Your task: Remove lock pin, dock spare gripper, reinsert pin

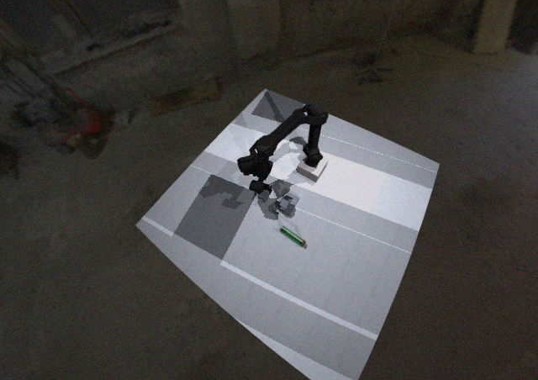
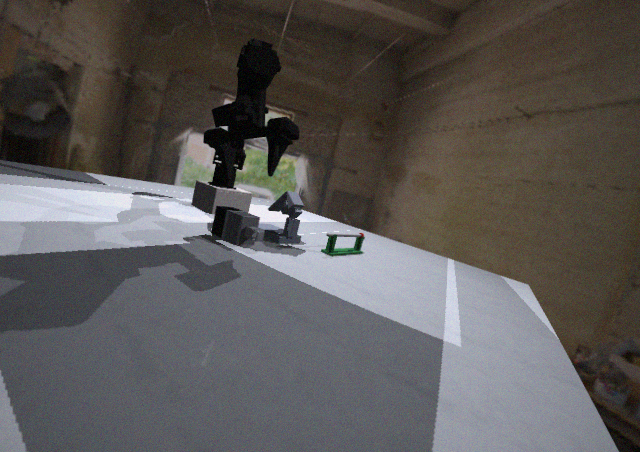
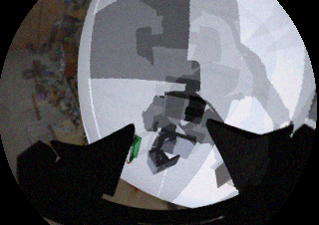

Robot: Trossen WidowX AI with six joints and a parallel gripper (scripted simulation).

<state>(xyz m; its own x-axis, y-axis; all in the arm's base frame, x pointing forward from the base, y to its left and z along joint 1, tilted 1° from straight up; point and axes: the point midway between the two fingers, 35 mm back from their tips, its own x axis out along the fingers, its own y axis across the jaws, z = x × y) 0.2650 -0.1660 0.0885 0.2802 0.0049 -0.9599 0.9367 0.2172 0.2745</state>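
Now: the black spare gripper 10 cm below my gripper tip. From my gripper tip the other things lie so: green cradle (23 cm to the left, 13 cm ahead, 10 cm below); grey mount (14 cm to the left, 7 cm below).
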